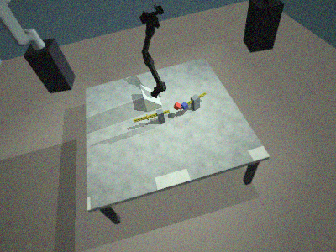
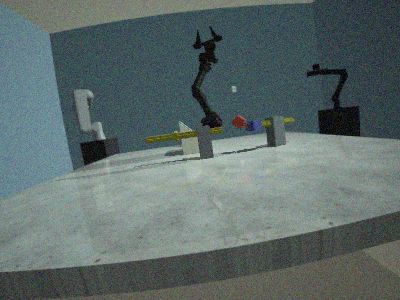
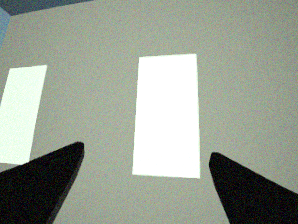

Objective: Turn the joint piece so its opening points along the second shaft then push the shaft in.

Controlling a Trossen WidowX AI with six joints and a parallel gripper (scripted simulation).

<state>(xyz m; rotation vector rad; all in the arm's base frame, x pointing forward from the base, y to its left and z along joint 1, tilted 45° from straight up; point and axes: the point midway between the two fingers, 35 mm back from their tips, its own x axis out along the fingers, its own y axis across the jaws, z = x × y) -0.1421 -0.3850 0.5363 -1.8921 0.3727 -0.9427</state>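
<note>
Now: the red tip 450 mm ahead of my gripper tip, 90 mm to the left of it and 600 mm below it.
</note>
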